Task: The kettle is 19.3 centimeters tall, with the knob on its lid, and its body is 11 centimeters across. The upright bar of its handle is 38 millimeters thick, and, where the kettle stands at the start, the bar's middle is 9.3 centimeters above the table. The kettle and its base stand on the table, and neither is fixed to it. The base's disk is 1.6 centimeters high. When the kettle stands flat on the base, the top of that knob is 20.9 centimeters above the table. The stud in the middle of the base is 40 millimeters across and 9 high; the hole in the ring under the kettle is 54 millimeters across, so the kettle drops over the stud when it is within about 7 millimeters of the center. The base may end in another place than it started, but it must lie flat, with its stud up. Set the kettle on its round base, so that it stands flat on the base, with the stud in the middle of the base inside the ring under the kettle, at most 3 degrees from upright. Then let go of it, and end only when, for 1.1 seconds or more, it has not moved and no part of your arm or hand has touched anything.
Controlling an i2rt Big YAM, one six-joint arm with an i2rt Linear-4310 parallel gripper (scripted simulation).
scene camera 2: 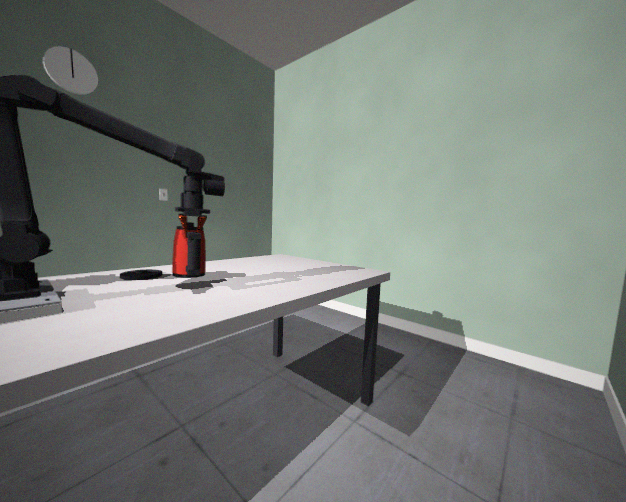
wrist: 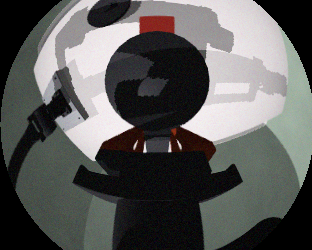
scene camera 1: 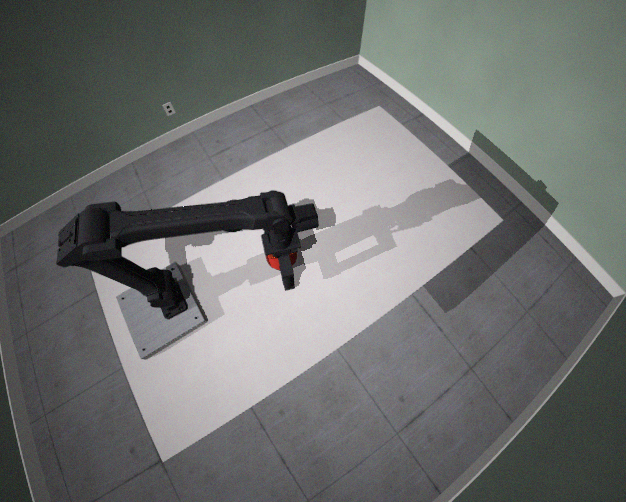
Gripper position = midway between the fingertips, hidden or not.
Note:
In view: my gripper (scene camera 2: 192, 237).
My gripper shows as well in the wrist view (wrist: 157, 124).

